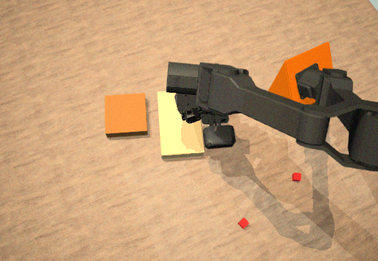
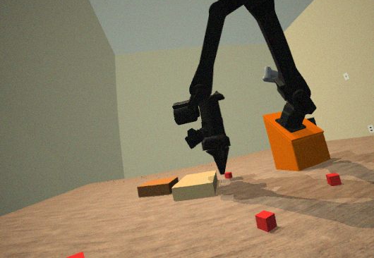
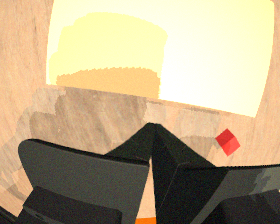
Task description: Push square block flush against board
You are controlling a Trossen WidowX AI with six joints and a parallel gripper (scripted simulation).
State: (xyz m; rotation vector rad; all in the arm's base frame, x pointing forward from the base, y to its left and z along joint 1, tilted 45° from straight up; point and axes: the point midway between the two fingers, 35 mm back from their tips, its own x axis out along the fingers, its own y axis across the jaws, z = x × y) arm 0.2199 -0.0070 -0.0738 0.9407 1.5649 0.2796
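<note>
The board is 60 mm ahead of my gripper tip, 30 mm to the right of it and 10 mm below it. From my gripper tip the other things lie so: square block (160 mm ahead, 110 mm to the right, 10 mm below).
</note>
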